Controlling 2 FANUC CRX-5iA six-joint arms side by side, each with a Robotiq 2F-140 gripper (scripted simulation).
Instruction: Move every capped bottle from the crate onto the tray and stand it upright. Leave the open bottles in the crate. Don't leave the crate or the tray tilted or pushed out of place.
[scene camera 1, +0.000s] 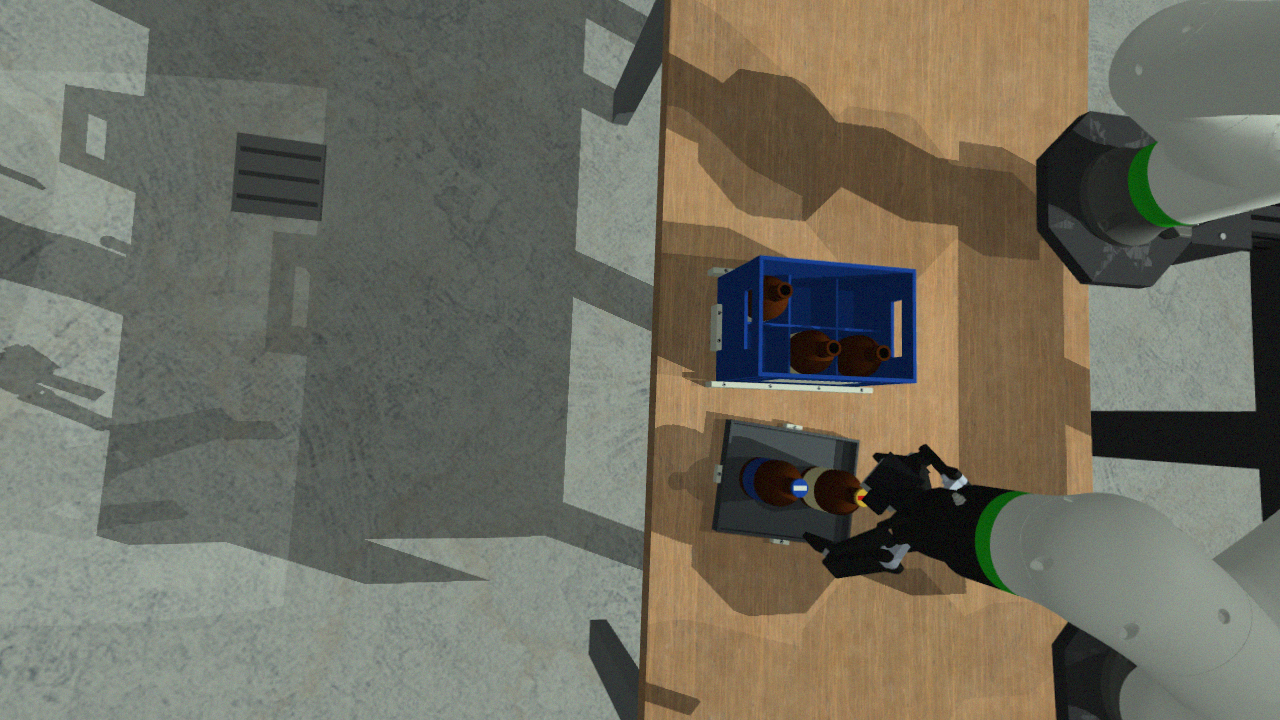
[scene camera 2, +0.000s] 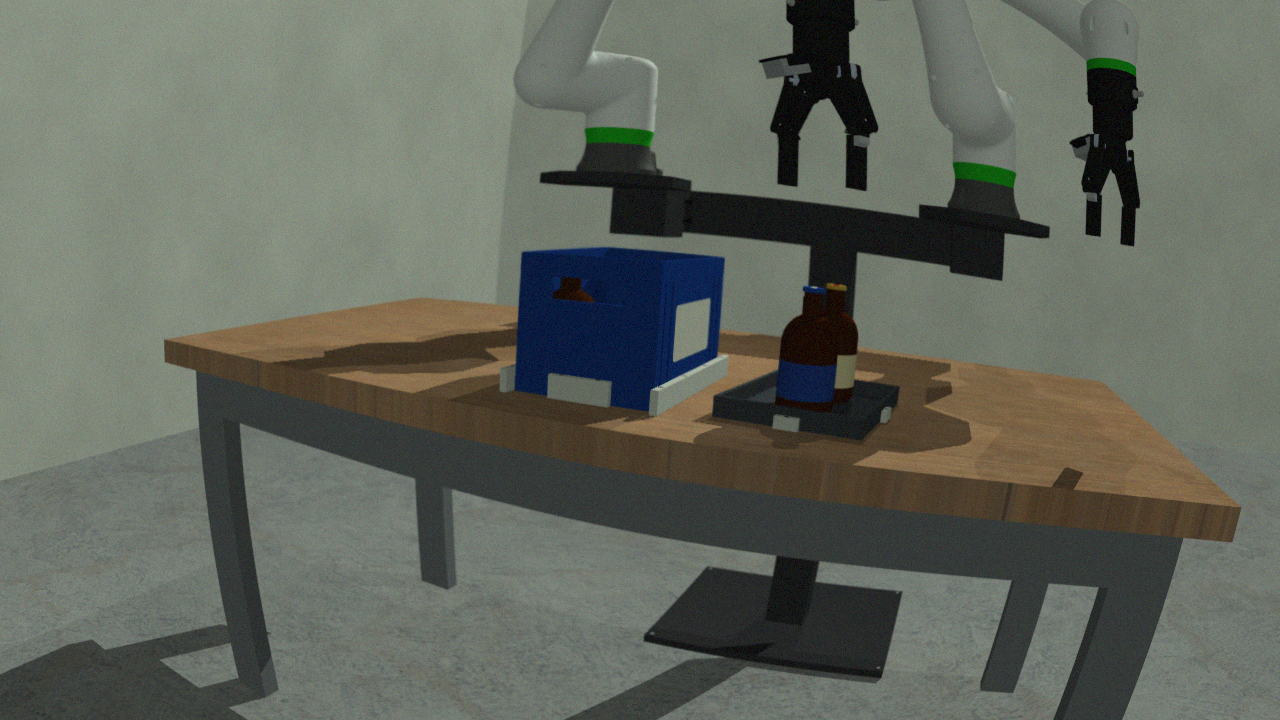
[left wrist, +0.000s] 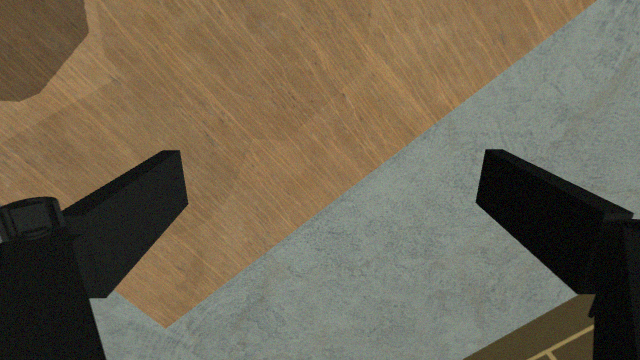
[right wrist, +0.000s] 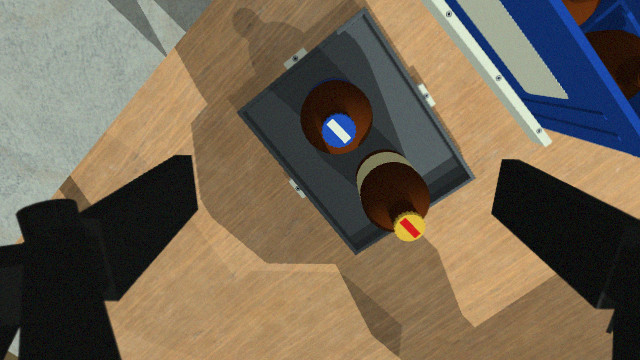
In view: my left gripper (scene camera 2: 1110, 240), my right gripper (scene camera 2: 820, 186), a blue crate (scene camera 2: 669, 324), a dark tray (scene camera 1: 736, 513), a yellow-capped bottle (scene camera 1: 834, 491), a blue-capped bottle (scene camera 2: 807, 368) and a brown bottle (scene camera 1: 776, 293).
The blue crate shows as well in scene camera 1 (scene camera 1: 839, 299) and in the right wrist view (right wrist: 546, 59). The dark tray also shows in scene camera 2 (scene camera 2: 762, 391) and in the right wrist view (right wrist: 403, 121). The yellow-capped bottle also shows in scene camera 2 (scene camera 2: 846, 329) and in the right wrist view (right wrist: 391, 190). The left wrist view does not show the blue crate: it is out of frame. The left wrist view does not show the dark tray: it is out of frame.
